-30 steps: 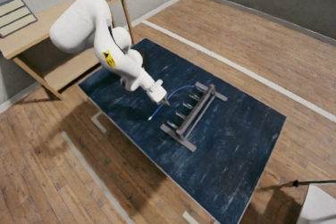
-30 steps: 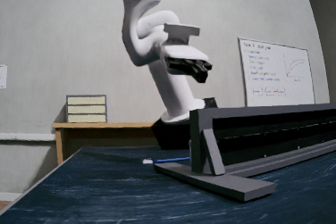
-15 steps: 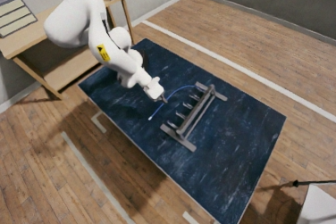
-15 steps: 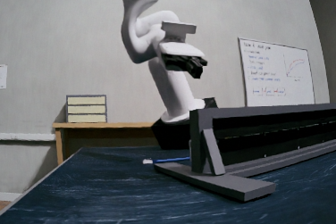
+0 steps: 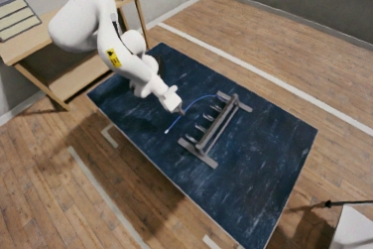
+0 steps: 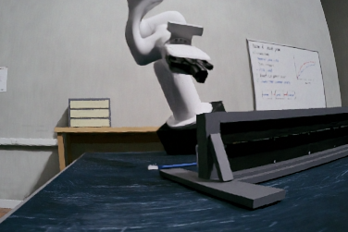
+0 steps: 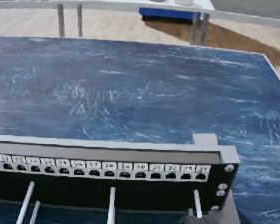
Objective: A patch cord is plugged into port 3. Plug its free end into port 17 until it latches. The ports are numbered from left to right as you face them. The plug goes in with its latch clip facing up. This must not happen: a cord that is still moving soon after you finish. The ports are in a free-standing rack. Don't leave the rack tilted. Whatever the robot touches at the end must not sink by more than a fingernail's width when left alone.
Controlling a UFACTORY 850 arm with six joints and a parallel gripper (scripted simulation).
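My gripper is now 20 cm above the white plug, 9 cm to the left of it and 8 cm past it.
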